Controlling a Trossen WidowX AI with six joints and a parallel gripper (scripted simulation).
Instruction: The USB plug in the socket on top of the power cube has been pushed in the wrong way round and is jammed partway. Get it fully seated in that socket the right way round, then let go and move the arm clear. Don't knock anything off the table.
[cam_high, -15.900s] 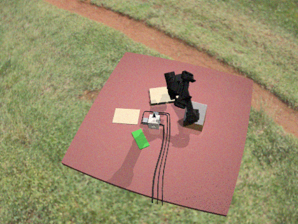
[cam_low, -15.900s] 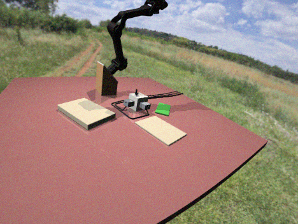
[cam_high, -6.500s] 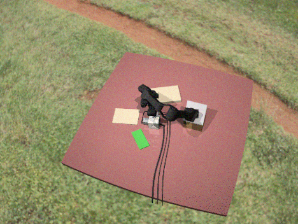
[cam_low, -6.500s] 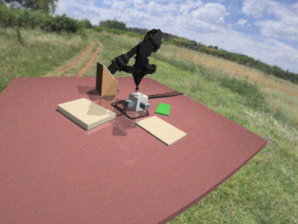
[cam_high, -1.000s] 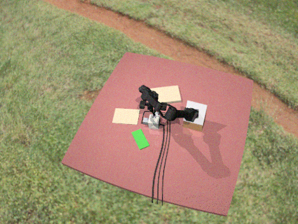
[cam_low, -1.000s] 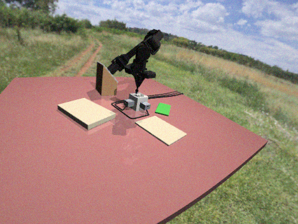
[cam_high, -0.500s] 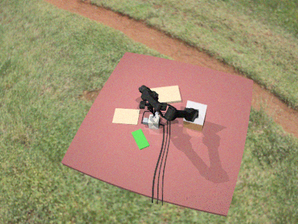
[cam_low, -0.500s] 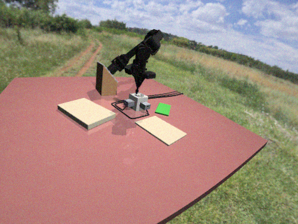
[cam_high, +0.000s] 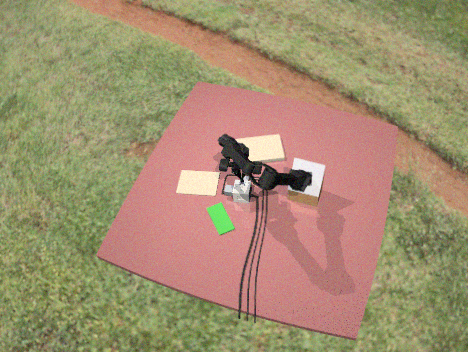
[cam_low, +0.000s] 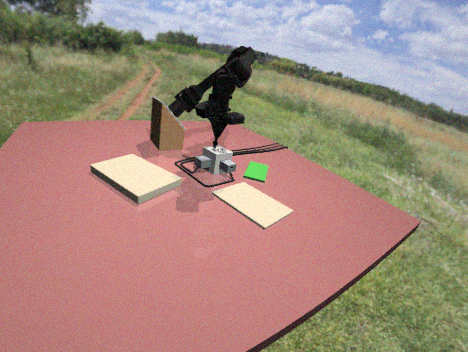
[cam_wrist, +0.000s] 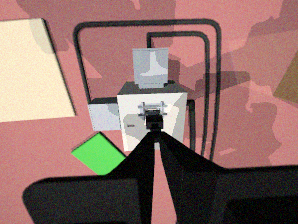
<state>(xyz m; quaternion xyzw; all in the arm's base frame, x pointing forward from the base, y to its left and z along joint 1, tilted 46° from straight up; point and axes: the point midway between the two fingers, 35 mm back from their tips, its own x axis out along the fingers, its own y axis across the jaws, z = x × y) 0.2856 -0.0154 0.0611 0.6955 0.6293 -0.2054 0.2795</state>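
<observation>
The usb plug is 20 mm below my gripper tip. From my gripper tip the other things lie so: thin tan sheet 240 mm ahead, 20 mm to the right, 120 mm below; then green block 70 mm ahead, 160 mm to the left, 120 mm below; then thick tan slab 30 mm behind, 270 mm to the right, 110 mm below.
</observation>
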